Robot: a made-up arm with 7 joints.
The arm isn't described. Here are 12 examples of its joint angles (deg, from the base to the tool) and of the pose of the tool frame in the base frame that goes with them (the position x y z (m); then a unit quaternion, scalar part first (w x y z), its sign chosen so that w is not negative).
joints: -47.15 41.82 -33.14 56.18 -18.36 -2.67 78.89
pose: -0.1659 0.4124 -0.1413 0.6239 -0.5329 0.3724 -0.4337
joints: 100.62 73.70 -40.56 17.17 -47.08 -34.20 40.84
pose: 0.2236 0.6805 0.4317 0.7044 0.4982 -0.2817 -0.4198
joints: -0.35 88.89 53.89 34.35 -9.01 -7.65 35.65
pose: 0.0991 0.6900 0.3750 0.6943 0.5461 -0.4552 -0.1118
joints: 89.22 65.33 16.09 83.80 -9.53 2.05 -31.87
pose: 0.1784 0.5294 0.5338 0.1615 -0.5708 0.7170 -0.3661
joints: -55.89 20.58 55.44 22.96 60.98 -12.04 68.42
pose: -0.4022 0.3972 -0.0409 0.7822 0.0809 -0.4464 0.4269
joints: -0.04 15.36 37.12 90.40 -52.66 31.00 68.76
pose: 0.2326 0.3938 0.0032 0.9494 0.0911 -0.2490 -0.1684
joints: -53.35 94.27 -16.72 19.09 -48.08 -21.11 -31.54
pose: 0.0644 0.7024 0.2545 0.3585 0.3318 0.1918 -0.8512
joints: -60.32 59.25 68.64 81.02 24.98 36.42 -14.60
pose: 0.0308 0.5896 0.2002 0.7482 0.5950 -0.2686 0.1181
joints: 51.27 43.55 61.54 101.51 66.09 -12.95 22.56
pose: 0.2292 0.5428 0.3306 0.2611 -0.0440 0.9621 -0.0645
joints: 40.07 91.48 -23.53 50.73 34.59 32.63 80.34
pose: 0.2017 0.6814 0.3686 0.9147 -0.0854 -0.3683 -0.1426
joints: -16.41 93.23 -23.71 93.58 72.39 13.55 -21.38
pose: 0.2010 0.5172 0.1482 0.9035 0.2489 -0.3336 -0.1021
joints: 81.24 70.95 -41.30 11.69 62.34 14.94 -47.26
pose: 0.2714 0.6566 0.3070 0.4668 0.4801 -0.3628 0.6481
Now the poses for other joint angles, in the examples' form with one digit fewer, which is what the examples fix.
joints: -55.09 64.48 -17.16 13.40 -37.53 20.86 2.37
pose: -0.160 0.633 0.095 0.496 0.325 0.579 -0.559
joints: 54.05 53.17 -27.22 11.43 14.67 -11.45 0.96
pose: 0.340 0.591 0.121 0.742 0.427 -0.516 0.016
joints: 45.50 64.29 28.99 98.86 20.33 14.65 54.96
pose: 0.221 0.524 0.426 0.402 0.243 -0.798 -0.379
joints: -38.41 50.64 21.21 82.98 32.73 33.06 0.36
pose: 0.068 0.509 0.013 0.946 0.223 -0.233 0.014
